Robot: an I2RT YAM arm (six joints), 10 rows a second.
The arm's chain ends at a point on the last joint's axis. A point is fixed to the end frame.
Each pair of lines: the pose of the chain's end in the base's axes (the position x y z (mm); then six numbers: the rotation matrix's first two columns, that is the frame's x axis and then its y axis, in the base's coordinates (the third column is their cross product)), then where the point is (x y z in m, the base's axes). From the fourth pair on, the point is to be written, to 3 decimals.
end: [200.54 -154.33 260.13 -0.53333 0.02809 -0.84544 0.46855 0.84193 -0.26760]
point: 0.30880 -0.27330 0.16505
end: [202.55 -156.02 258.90 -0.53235 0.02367 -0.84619 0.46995 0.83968 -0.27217]
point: 0.31076 -0.27571 0.16467
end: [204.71 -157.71 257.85 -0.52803 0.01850 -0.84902 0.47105 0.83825 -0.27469]
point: 0.31344 -0.27791 0.16488
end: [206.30 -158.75 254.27 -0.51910 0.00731 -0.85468 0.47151 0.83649 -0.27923]
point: 0.316 -0.280 0.164
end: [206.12 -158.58 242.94 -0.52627 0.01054 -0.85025 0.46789 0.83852 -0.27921]
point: 0.316 -0.279 0.151
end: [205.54 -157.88 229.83 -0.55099 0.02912 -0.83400 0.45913 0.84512 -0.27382]
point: 0.312 -0.276 0.132
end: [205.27 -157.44 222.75 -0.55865 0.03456 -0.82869 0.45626 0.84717 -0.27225]
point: 0.311 -0.275 0.123
